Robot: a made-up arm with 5 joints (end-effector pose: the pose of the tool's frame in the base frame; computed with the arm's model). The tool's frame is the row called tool.
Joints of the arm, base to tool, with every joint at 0 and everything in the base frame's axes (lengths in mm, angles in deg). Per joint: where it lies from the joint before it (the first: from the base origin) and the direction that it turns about. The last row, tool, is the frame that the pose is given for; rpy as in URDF.
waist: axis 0 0 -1 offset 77.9 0 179.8
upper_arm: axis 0 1 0 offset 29.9 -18 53.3
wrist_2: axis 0 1 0 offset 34.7 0 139.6
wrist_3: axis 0 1 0 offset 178.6 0 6.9
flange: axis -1 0 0 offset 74.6 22.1 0
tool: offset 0 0 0 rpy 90 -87.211 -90
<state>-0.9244 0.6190 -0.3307 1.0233 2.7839</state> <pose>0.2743 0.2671 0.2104 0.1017 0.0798 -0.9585 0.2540</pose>
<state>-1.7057 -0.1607 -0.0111 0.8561 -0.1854</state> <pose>0.0369 0.2714 0.3666 0.3537 -0.2425 0.6063 0.6697</pose>
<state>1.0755 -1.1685 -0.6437 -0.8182 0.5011</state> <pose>-0.0133 0.1774 0.5280 0.5969 0.6231 -0.1549 0.4810</pose>
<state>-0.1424 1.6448 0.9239 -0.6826 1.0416</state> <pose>0.0744 0.0036 0.0146 0.0648 0.1430 0.5310 0.8327</pose>
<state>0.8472 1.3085 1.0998 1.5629 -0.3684</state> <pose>0.0778 0.0063 0.1661 0.1989 0.9106 -0.2140 0.2922</pose>
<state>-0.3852 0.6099 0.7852 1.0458 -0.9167</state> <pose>0.1869 0.0486 0.1049 -0.2635 0.3290 -0.2594 0.8690</pose>
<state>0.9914 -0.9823 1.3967 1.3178 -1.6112</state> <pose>0.1291 -0.0708 0.2002 -0.0264 0.0762 -0.9669 0.2419</pose>
